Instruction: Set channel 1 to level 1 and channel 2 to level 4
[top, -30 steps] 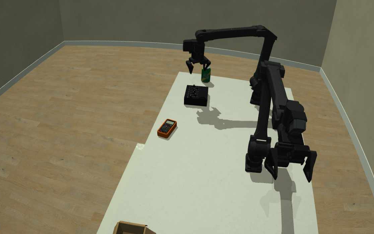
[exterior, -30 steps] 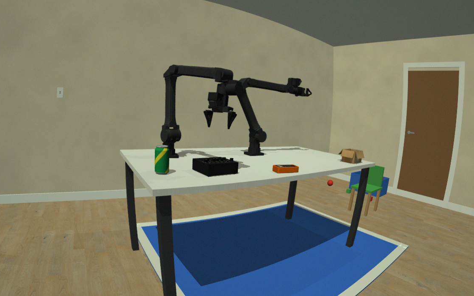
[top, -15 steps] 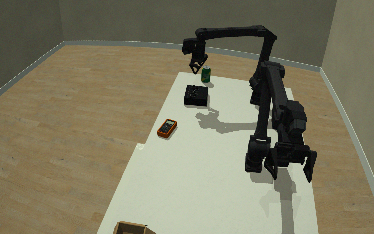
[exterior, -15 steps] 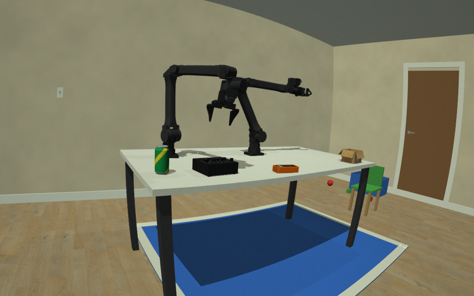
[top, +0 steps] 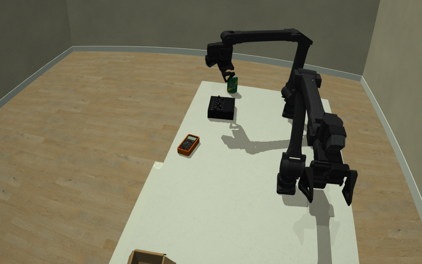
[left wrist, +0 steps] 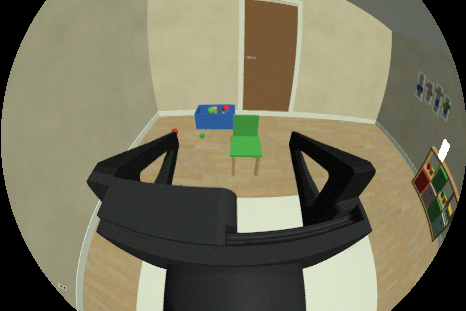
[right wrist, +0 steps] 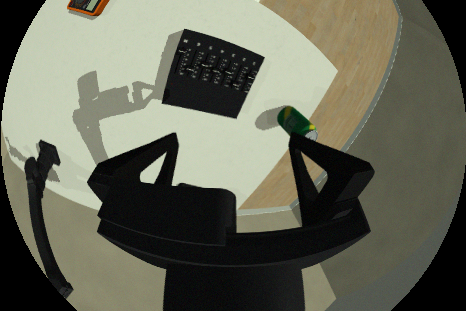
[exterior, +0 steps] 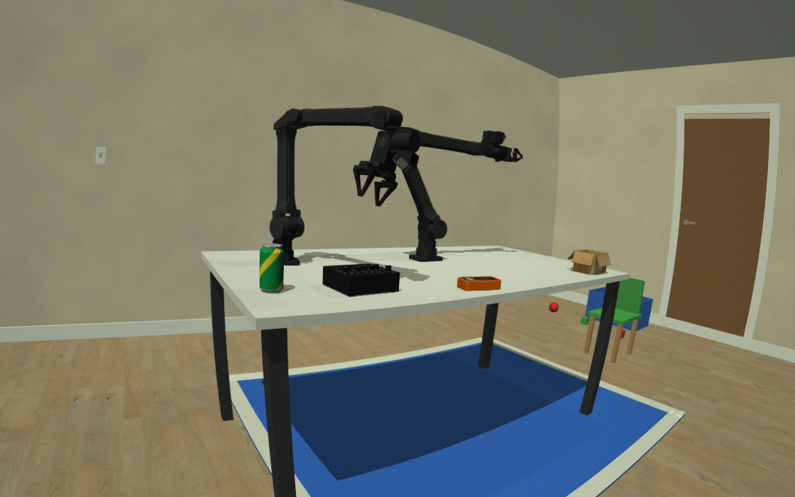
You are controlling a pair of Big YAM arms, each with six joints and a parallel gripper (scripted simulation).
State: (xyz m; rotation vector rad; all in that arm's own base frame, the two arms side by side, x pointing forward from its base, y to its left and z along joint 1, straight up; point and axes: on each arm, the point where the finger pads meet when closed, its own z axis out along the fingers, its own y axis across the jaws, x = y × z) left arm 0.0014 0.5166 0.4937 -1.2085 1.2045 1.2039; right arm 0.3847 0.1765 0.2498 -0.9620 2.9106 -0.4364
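Now: right hand 180 mm above the channel 1 fader cap, 80 mm to the left of it and 40 mm short of it. The rest, counted from my right hand: orange multimeter: 340 mm to the left, 230 mm below, 100 mm ahead; channel 2 fader cap: 180 mm below, 60 mm to the right, 10 mm ahead; can: 270 mm to the right, 190 mm below, 10 mm behind.
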